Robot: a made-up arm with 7 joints.
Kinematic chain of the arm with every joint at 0, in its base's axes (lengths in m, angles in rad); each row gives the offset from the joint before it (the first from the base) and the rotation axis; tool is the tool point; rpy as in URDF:
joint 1: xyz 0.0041 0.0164 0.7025 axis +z
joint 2: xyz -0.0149 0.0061 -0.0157 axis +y
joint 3: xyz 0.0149 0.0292 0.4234 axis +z
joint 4: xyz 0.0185 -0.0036 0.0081 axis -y
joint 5: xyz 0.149 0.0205 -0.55 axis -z
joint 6: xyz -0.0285 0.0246 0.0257 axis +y
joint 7: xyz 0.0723 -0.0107 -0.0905 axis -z
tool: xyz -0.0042 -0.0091 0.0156 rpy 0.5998 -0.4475 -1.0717
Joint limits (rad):
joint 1: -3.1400..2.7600
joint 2: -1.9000..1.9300
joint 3: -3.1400..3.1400
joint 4: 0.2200..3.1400
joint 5: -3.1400..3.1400
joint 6: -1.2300..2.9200
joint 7: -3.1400..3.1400
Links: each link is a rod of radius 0.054 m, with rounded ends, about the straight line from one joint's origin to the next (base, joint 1, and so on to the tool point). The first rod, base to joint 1, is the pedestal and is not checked.
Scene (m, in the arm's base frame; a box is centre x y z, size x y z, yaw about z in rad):
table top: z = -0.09
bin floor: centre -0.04 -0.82 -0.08 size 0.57 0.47 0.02 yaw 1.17
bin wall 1: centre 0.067 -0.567 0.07 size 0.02 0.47 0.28 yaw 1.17
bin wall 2: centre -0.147 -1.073 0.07 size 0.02 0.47 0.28 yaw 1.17
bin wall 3: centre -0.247 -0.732 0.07 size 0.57 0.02 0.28 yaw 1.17
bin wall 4: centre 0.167 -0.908 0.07 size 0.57 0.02 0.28 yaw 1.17
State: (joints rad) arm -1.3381 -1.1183 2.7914 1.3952 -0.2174 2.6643 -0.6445
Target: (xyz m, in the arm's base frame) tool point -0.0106 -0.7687 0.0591
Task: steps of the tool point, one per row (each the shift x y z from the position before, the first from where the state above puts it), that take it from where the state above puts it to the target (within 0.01 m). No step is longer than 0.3 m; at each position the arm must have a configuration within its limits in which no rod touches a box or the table.
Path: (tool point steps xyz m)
1: -0.2192 0.0585 0.0772
2: -0.2302 -0.0333 0.0978
3: -0.1999 -0.1233 0.1148
4: -0.1330 -0.1924 0.1268
5: -0.0419 -0.2257 0.1332
6: 0.0545 -0.2157 0.1331
7: 0.1362 -0.1641 0.1264
8: -0.0451 -0.1795 -0.1616
9: 0.0296 -0.1705 -0.1903
10: 0.0956 -0.1325 -0.2089
11: 0.1422 -0.0713 -0.2163
12: 0.1617 0.0036 -0.2120
13: 0.1508 0.0802 -0.1960

